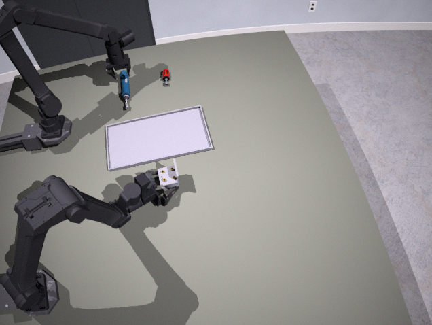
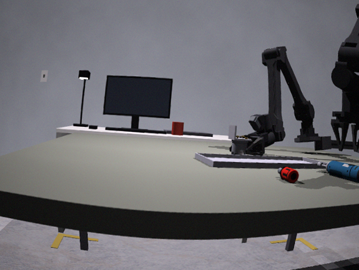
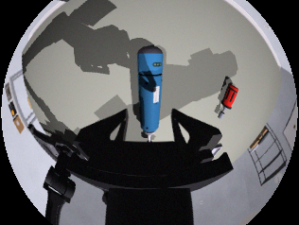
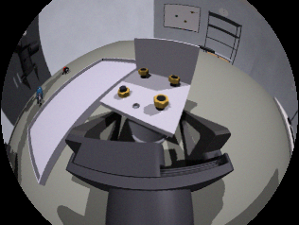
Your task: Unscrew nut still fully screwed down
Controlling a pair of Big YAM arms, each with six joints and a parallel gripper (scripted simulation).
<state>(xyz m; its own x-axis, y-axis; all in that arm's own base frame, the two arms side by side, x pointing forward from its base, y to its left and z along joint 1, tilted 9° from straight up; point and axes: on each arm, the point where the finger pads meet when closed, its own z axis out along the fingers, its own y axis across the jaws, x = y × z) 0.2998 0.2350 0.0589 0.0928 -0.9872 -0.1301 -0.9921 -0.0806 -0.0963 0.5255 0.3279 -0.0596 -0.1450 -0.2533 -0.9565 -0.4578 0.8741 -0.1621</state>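
Right now my right hand is 50 mm below the bracket. Also, from my right hand: socket tip 170 mm behind, 390 mm to the left; short red-handled tool 10 mm ahead, 540 mm to the left, 10 mm below; shallow white tray 50 mm behind, 210 mm to the left, 20 mm below.
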